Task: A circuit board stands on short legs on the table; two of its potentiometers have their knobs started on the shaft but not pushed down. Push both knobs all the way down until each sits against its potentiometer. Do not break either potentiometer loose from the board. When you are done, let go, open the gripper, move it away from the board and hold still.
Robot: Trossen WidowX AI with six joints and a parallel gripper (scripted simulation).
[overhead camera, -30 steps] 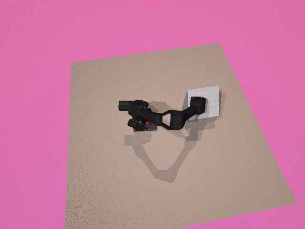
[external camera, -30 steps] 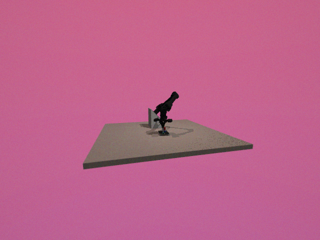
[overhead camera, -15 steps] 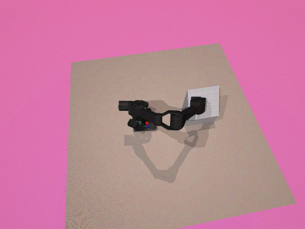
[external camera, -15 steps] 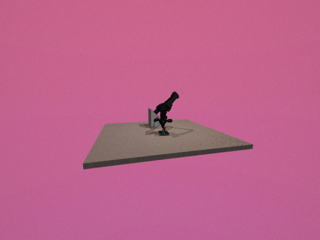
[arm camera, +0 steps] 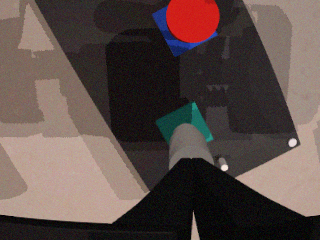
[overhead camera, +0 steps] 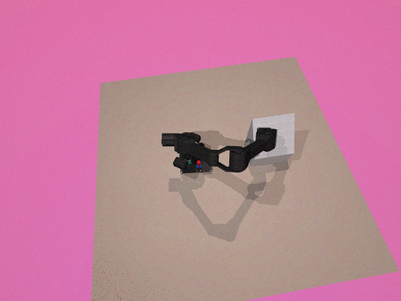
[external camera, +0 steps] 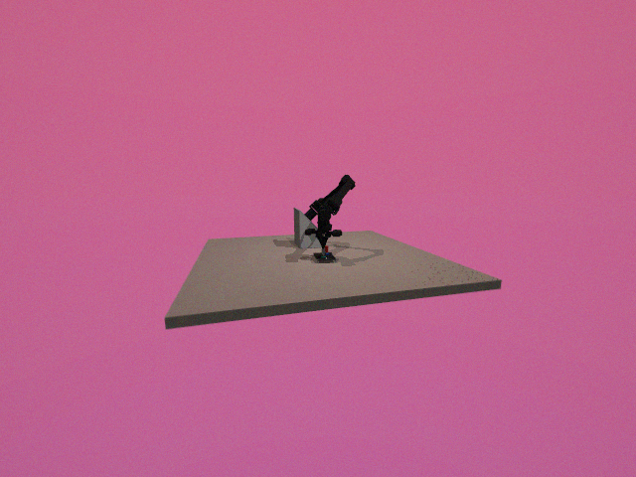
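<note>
Right now my gripper tip is 2 cm above the grey knob. Round my gripper tip: red knob 5 cm behind, 3 cm to the left, 2 cm below.
</note>
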